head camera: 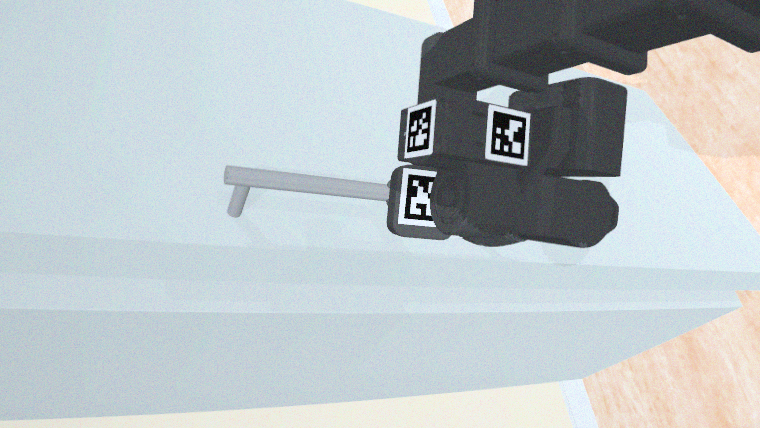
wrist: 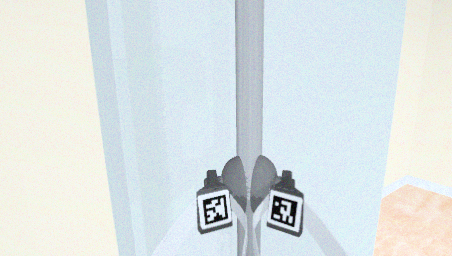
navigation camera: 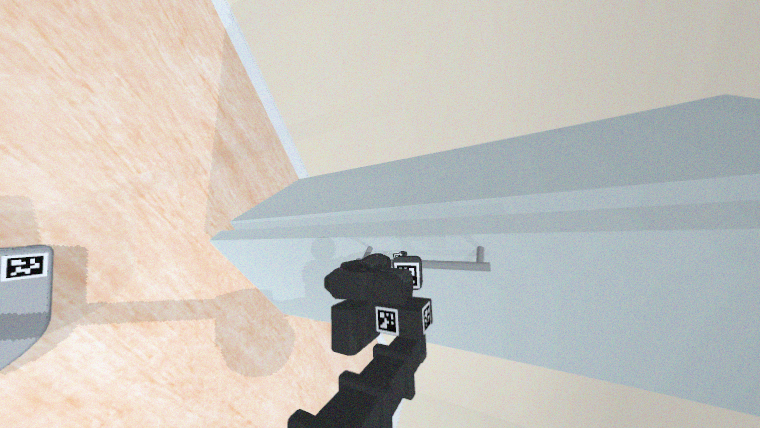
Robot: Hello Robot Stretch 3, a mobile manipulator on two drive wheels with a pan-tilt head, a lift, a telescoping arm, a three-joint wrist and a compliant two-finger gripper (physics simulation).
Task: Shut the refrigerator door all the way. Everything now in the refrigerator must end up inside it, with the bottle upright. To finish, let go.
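Places are measured from the robot's base along level axes (x back, y right, z up), in centimetres.
Pixels of known places: gripper, between the fingertips: [wrist: 249,175].
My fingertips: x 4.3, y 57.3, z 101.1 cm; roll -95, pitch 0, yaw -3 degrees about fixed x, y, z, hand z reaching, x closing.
Observation:
Behind a point stands the place of what it marks.
The refrigerator door [head camera: 132,106] @(x 11.9, y 70.3, z 129.6 cm) [navigation camera: 585,319] @(x 19.4, y 76.6, z 139.2 cm) [wrist: 330,100] @(x 18.2, y 75.5, z 105.0 cm) is pale blue and lies close along the refrigerator body [head camera: 265,361] @(x -22.5, y 87.2, z 106.5 cm) [navigation camera: 531,170] @(x -19.7, y 82.7, z 131.6 cm). A lighter strip runs between them; I cannot tell whether a small gap stays open. The grey bar handle [head camera: 308,183] @(x 4.2, y 55.8, z 112.3 cm) [navigation camera: 457,265] @(x 4.0, y 55.8, z 114.1 cm) [wrist: 249,75] @(x 4.1, y 55.8, z 108.7 cm) stands out from the door front. My gripper [wrist: 249,175] @(x 4.3, y 57.3, z 101.1 cm) is shut on the handle, with one dark fingertip at each side of the bar in the wrist view. In the head and navigation views the wrist hides most of the fingers. The bottle and the refrigerator's inside do not show.
My dark wrist and arm [head camera: 558,42] @(x 8.3, y 20.0, z 114.5 cm) [navigation camera: 366,388] @(x 8.3, y 19.3, z 112.6 cm) reach to the door front. Part of my robot's grey body [navigation camera: 26,297] @(x 7.9, y 13.3, z 16.0 cm) shows at the left of the navigation view. A cream wall [navigation camera: 478,63] @(x -67.9, y 100.4, z 118.5 cm) [wrist: 45,125] @(x -54.3, y 109.1, z 95.5 cm) and the wood-look floor [head camera: 664,361] @(x -28.9, y 89.0, z 0.0 cm) [navigation camera: 106,132] @(x -43.7, y 29.2, z 0.1 cm) [wrist: 417,220] @(x 146.0, y 196.4, z 0.0 cm) lie around the refrigerator.

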